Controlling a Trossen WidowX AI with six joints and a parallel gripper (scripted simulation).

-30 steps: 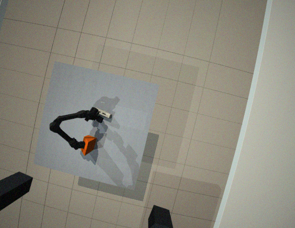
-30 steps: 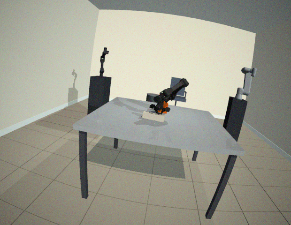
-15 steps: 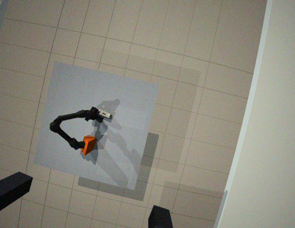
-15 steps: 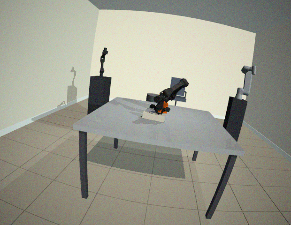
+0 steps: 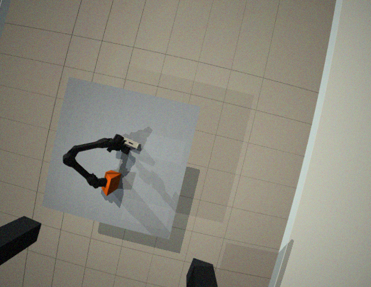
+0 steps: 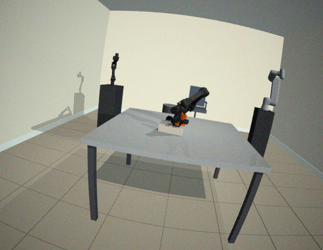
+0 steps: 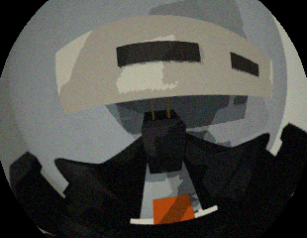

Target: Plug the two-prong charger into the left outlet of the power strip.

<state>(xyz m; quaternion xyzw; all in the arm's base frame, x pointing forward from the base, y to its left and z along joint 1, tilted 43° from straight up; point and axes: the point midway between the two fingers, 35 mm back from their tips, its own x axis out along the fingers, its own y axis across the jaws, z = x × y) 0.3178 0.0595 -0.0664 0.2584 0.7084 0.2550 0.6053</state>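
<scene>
The dark two-prong charger is 20 mm ahead of my gripper tip and 10 mm above it.
</scene>
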